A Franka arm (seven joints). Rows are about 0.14 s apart.
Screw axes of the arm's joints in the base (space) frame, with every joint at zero. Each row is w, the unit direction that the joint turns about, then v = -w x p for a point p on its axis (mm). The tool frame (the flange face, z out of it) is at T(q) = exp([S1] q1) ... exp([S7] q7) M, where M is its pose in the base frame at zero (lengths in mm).
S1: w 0 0 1 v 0.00 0.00 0.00
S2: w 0 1 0 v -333.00 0.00 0.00
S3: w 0 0 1 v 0.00 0.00 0.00
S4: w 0 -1 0 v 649.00 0.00 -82.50
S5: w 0 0 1 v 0.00 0.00 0.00
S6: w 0 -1 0 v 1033.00 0.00 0.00
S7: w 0 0 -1 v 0.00 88.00 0.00
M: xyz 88.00 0.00 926.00 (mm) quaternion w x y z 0 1 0 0
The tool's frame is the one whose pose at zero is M.
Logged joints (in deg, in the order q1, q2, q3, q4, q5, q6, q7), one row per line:
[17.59 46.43 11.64 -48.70 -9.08 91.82 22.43]
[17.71 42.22 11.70 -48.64 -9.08 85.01 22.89]
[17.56 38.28 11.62 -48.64 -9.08 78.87 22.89]
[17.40 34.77 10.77 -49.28 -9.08 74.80 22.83]
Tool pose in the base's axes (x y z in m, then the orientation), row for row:
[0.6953 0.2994 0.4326 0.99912 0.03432 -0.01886 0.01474]
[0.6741 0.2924 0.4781 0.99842 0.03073 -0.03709 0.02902]
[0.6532 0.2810 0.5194 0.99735 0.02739 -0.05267 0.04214]
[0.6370 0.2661 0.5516 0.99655 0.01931 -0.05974 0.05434]
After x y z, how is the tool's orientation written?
As a quaternion, x y z w.
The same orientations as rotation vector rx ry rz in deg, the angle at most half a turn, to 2 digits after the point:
[178.17 6.12 -3.36]
[176.47 5.43 -6.56]
[174.86 4.80 -9.23]
[173.43 3.36 -10.40]

